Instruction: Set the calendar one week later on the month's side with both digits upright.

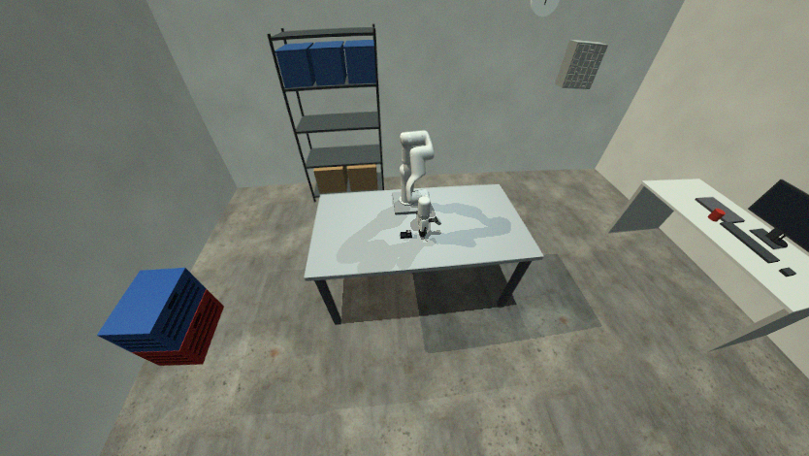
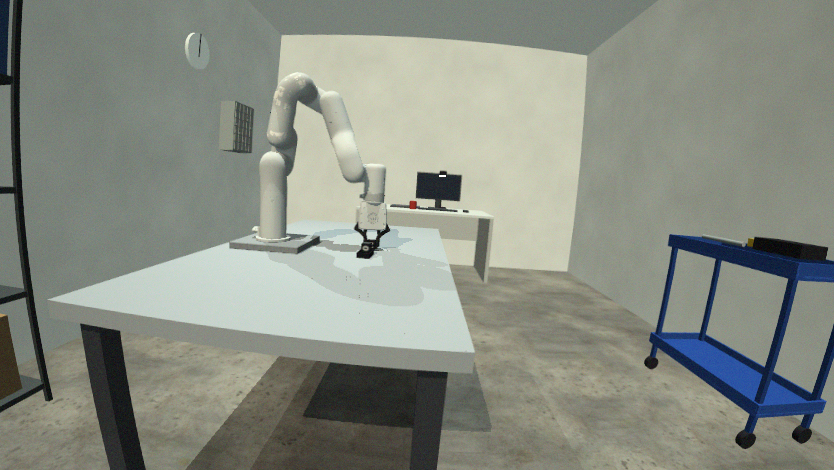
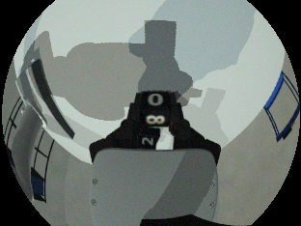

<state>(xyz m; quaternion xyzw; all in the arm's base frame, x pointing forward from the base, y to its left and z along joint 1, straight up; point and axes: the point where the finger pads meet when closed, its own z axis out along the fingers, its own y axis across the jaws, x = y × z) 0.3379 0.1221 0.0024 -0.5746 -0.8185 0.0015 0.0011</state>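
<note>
My gripper is now 10 mm above the cube.
</note>
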